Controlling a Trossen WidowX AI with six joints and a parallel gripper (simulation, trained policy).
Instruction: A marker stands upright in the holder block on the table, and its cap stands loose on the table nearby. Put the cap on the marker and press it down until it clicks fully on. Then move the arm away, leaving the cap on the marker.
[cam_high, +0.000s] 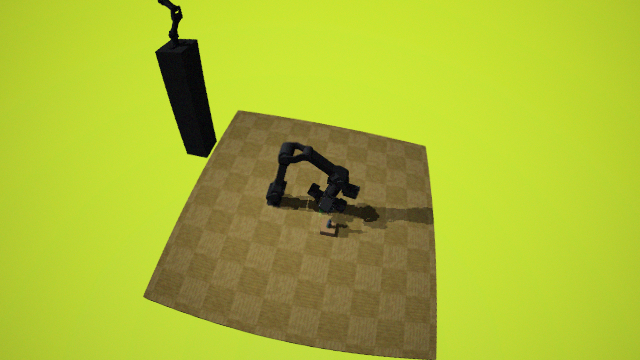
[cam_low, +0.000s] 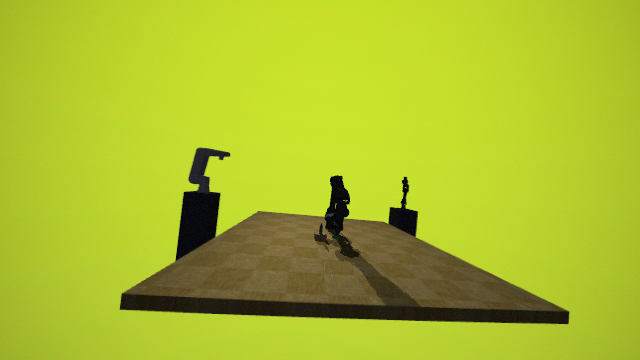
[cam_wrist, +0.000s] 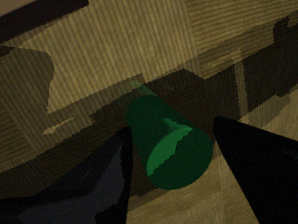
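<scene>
Now: the holder block 11 cm to the right of my gripper tip, 5 cm ahead of it and 1 cm below it. Round my gripper tip: green cap: 1 cm ahead.
</scene>
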